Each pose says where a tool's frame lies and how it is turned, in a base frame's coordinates. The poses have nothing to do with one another.
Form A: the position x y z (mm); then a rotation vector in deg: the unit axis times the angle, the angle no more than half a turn.
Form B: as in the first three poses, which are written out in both.
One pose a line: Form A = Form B
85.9, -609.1, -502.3, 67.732, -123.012, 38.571 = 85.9, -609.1, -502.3, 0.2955, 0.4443, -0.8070, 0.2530
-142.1, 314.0, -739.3, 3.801, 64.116, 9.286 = -142.1, 314.0, -739.3, 0.8439, 0.0314, 0.5301, 0.0768
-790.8, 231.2, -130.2, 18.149, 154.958, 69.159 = -790.8, 231.2, -130.2, 0.0814, 0.1060, 0.9050, 0.4039
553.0, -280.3, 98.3, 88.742, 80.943, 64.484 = 553.0, -280.3, 98.3, 0.3720, 0.6042, 0.5511, 0.4391
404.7, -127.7, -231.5, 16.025, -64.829, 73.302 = 404.7, -127.7, -231.5, 0.6484, 0.1230, -0.4977, 0.5628
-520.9, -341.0, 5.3, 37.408, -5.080, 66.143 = -520.9, -341.0, 5.3, 0.7872, 0.3029, -0.0411, 0.5356
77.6, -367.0, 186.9, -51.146, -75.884, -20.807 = 77.6, -367.0, 186.9, 0.6830, -0.3981, -0.5906, -0.1619
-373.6, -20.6, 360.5, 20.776, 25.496, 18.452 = -373.6, -20.6, 360.5, 0.9463, 0.1780, 0.2185, 0.1581
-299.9, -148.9, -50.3, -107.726, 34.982, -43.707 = -299.9, -148.9, -50.3, 0.4894, -0.7738, 0.2513, -0.3140
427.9, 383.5, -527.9, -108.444, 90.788, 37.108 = 427.9, 383.5, -527.9, 0.2906, -0.7097, 0.5941, 0.2428
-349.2, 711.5, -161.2, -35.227, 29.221, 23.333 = -349.2, 711.5, -161.2, 0.9012, -0.2972, 0.2465, 0.1969
